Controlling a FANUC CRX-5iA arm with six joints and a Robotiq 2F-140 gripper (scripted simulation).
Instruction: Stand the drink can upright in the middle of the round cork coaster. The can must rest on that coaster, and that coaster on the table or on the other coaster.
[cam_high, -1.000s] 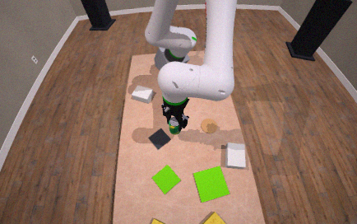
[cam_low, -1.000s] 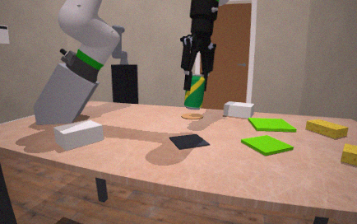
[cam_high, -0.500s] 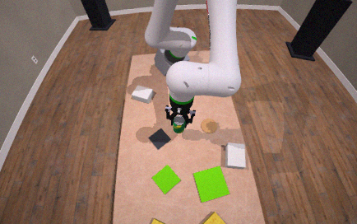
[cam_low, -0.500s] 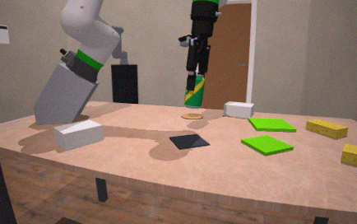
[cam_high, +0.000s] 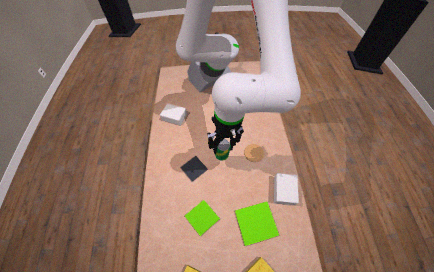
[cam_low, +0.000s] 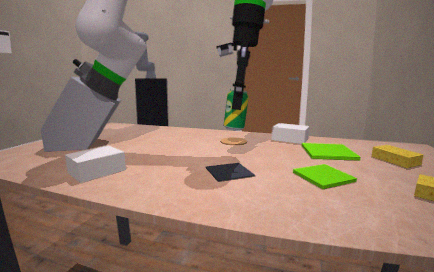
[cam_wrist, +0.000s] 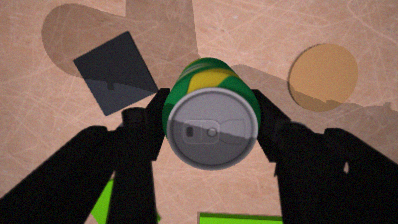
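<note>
Right now my hand is 18 cm above the round cork coaster, 15 cm to the right of it and 9 cm past it. Round my hand: dark square coaster 18 cm below, 14 cm to the right, 5 cm ahead; yellow drink can 3 cm below.
</note>
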